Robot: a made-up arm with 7 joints.
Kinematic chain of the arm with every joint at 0, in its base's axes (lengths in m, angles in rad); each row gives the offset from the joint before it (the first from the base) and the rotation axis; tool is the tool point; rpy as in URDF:
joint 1: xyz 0 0 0 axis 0.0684 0.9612 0.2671
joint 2: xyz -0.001 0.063 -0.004 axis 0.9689 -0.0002 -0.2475
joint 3: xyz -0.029 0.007 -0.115 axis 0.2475 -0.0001 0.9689
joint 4: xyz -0.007 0 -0.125 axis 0.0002 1 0
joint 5: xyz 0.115 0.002 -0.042 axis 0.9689 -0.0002 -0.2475
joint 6: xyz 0.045 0 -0.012 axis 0.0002 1 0
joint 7: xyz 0.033 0 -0.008 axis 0.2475 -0.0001 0.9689
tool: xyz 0 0 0 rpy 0 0.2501 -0.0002
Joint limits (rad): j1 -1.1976..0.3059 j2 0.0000..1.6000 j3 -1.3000..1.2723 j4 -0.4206..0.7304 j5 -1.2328..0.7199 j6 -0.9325..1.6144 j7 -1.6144..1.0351
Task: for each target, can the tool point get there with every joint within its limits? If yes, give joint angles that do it. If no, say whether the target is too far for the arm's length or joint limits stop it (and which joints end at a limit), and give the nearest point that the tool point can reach.
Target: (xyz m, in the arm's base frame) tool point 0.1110 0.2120 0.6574
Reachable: no: too far | nearest point 0.0918 0.2622 0.2617 | short by 0.399 m
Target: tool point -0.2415 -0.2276 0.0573
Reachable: no: joint limits stop it (at a limit: joint 1, joint 2, joint 3, joint 4, joint 5) | nearest point -0.0713 -0.1248 -0.1833 | short by 0.312 m
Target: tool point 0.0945 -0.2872 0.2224
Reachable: no: joint limits stop it (at a limit: joint 1, joint 2, joint 4) | nearest point 0.1911 -0.1386 0.0054 | short by 0.280 m
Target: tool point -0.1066 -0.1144 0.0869
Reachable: no: joint limits stop it (at a limit: joint 1, joint 2, joint 3, joint 4, joint 5, joint 6) | nearest point -0.0429 -0.1184 -0.1609 | short by 0.256 m
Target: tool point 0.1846 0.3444 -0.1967
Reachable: yes | joints -0.4336 1.4416 -1.0383 0.3702 0.4318 0.0163 -1.0403
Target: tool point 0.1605 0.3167 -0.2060
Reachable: yes | joints -0.1500 0.4611 0.7367 0.0902 -0.6692 0.3192 -0.2463
